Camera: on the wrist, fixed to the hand. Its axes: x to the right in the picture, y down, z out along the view.
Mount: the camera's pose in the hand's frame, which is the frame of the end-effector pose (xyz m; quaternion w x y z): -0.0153 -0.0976 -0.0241 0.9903 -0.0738 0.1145 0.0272
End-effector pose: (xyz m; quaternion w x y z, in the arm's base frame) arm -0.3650 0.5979 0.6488 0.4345 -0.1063 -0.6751 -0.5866
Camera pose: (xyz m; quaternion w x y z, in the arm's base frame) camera -0.4085 0.5540 0.5680 0.5157 -0.0885 -0.5726 -0.6311
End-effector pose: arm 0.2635 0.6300 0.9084 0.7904 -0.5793 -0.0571 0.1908
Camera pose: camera 0.2799 0.5778 0.9941 0.7413 -0.6554 0.0356 0.1399
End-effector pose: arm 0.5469 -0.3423 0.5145 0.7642 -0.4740 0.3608 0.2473
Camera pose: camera 0.6001 -0.4064 0.5728 0.6738 -0.5443 0.4394 0.2380
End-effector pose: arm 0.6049 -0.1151 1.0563 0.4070 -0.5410 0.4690 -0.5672
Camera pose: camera 0.5867 -0.0757 1.1483 0.3249 -0.4881 0.5676 -0.5780
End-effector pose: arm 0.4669 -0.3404 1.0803 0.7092 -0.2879 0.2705 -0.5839
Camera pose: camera 0.3813 -0.3424 1.1351 0.6660 -0.2632 0.4000 -0.5720
